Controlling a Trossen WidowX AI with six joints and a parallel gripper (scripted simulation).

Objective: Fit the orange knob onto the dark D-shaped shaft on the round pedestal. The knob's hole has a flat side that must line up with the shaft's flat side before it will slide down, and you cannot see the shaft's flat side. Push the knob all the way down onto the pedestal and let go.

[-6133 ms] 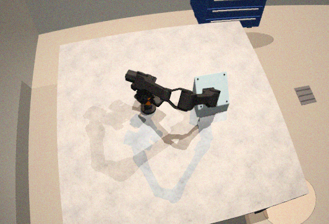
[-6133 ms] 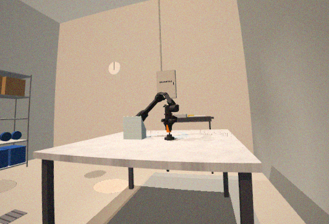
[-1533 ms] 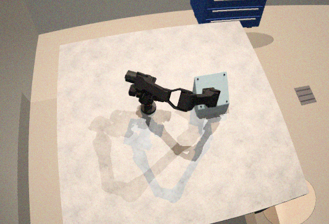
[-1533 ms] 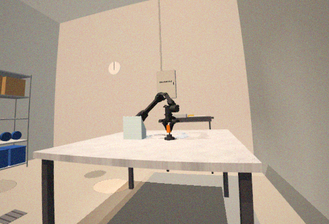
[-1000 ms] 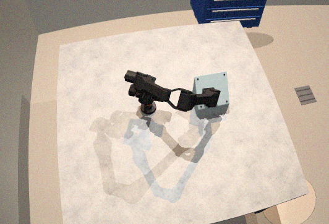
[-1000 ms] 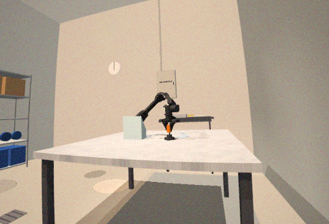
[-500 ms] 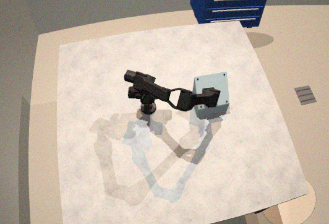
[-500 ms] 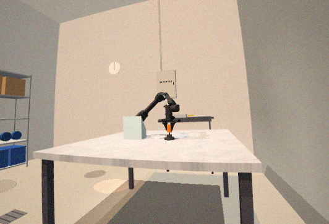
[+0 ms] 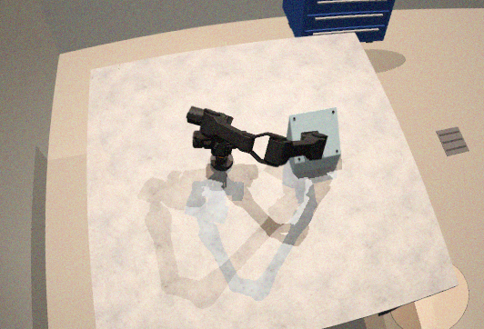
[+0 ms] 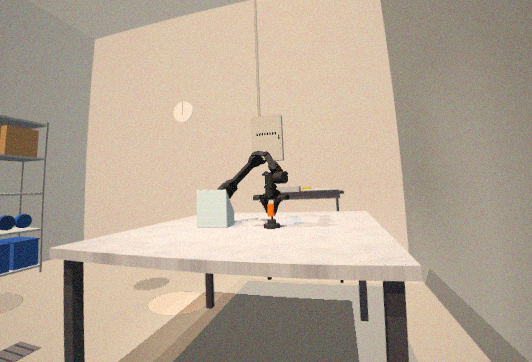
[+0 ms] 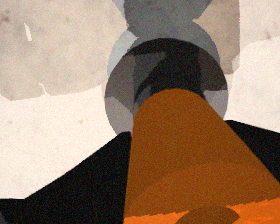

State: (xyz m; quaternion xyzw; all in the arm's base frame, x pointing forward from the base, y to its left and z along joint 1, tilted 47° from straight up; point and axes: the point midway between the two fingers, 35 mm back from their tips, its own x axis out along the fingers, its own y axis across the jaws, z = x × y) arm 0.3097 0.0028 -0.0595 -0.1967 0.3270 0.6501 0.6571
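Now: gripper tip 2 cm below the orange knob. Also, from my gripper tip: round pedestal (4 cm below).
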